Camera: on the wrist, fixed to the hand. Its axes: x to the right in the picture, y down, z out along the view.
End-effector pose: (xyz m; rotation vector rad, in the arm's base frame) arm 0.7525 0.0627 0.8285 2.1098 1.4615 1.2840
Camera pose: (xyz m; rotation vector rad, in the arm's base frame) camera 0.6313 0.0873 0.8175 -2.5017 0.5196 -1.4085
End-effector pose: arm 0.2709 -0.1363 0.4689 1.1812 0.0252 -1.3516
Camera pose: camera 0.2516 -0.0644 0.3696 0.6335 -0.5416 -0.0118
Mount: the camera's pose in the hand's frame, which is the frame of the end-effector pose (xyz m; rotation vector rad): 0.0036 -0.0928 -0.0824 -0.2724 0.0091 1.4834
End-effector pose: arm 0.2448 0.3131 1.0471 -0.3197 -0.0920 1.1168
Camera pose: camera 0.3460 0.2624 0.9961 -0.6715 0.0226 2.5811
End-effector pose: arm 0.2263 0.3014 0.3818 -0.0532 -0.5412 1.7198
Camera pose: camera 0.3375 0.3426 0.3449 0.7753 0.7473 -2.8370
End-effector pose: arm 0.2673 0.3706 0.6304 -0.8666 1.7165 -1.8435
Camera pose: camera 0.2126 0.4347 0.7215 0.3844 1.7582 -0.5943
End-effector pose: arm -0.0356 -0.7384 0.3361 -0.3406 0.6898 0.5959
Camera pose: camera -0.0169 -0.8491 0.2830 -0.0164 0.7986 2.1065
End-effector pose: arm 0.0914 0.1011 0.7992 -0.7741 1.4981 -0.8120
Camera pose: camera 0.0103 0.0530 0.8800 0.2740 1.6980 0.5123
